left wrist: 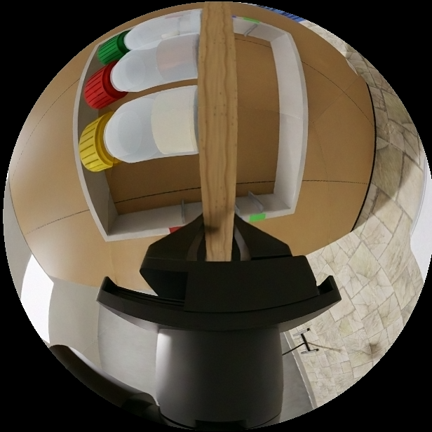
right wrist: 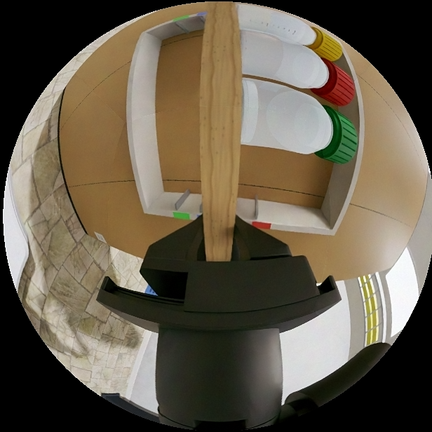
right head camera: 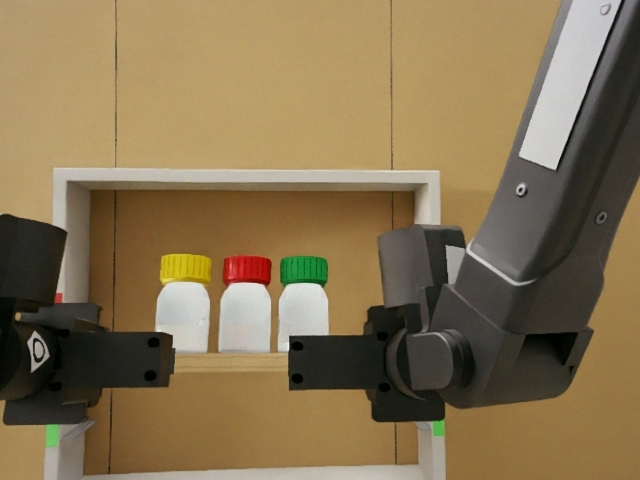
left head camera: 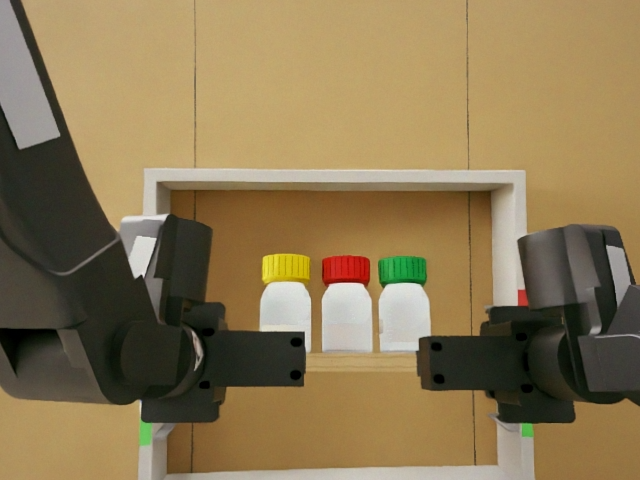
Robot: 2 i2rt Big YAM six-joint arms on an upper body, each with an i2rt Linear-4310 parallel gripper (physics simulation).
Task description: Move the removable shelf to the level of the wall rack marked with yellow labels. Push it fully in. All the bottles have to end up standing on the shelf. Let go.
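Note:
The wooden shelf (left head camera: pixel 361 362) (right head camera: pixel 232 362) (left wrist: pixel 218 100) (right wrist: pixel 220 100) is held about level, out in front of the white wall rack (left head camera: pixel 336 176) (right head camera: pixel 248 176) (left wrist: pixel 292 125). My left gripper (left head camera: pixel 297 358) (right head camera: pixel 162 360) (left wrist: pixel 218 216) and right gripper (left head camera: pixel 429 363) (right head camera: pixel 297 361) (right wrist: pixel 219 235) are shut on it, one towards each end. The yellow-capped bottle (left head camera: pixel 285 304) (right head camera: pixel 183 315), red-capped bottle (left head camera: pixel 346 315) (right head camera: pixel 245 315) and green-capped bottle (left head camera: pixel 404 315) (right head camera: pixel 303 315) stand upright on it, side by side. The rack's yellow labels do not show; the grippers cover that part in the head views.
A red label (left head camera: pixel 522 297) (left wrist: pixel 175 230) (right wrist: pixel 261 225) shows above the shelf's height on the rack side. Green labels (left head camera: pixel 145 432) (right head camera: pixel 438 428) (right wrist: pixel 181 215) sit lower, beside small brackets (left wrist: pixel 255 202) (right wrist: pixel 182 200). The rack's side walls stand close behind both grippers.

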